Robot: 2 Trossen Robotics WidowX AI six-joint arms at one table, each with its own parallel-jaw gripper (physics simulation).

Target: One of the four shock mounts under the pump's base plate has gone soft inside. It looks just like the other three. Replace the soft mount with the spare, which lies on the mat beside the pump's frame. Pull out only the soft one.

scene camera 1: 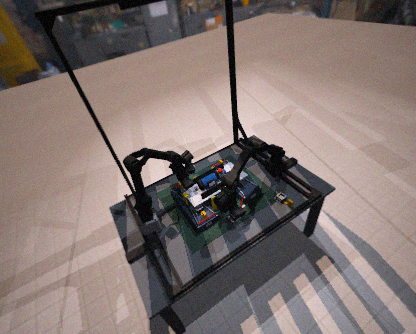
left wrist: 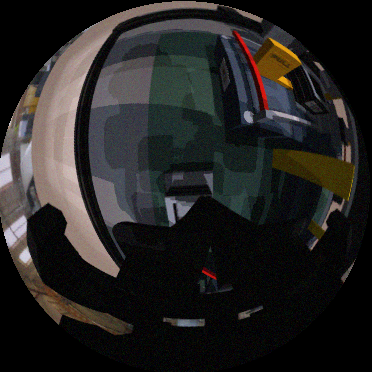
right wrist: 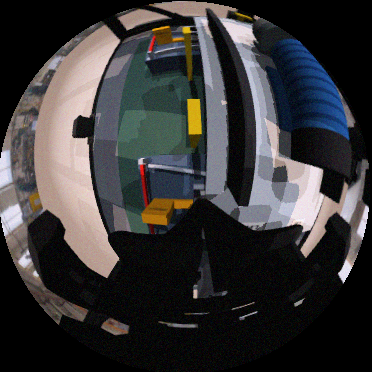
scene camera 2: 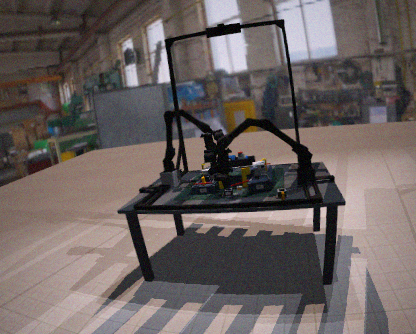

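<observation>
The blue pump motor (scene camera 1: 208,180) (right wrist: 312,90) is on the pale base plate (right wrist: 216,100) above the dark blue frame (scene camera 1: 197,220) (left wrist: 242,90) (right wrist: 172,177). A dark mount (left wrist: 307,90) with an orange PULL tab (left wrist: 277,57) shows at a frame corner; another orange tab (right wrist: 159,211) shows in the right wrist view. The grey square spare (left wrist: 190,181) (scene camera 2: 228,192) lies on the green mat (left wrist: 182,65) beside the frame. My left gripper (left wrist: 203,200) is shut and empty, close to the spare and partly hiding it; contact cannot be told. My right gripper (right wrist: 200,202) is shut and empty above the plate's edge.
Yellow posts (right wrist: 194,116) (left wrist: 312,167) and red bars (left wrist: 252,67) (right wrist: 145,185) stand at the frame. A small grey piece (scene camera 1: 281,197) with a yellow part (scene camera 1: 289,203) lies at the table's right in scene camera 1. Black rails edge the table, with a tall gantry (scene camera 2: 291,80) behind.
</observation>
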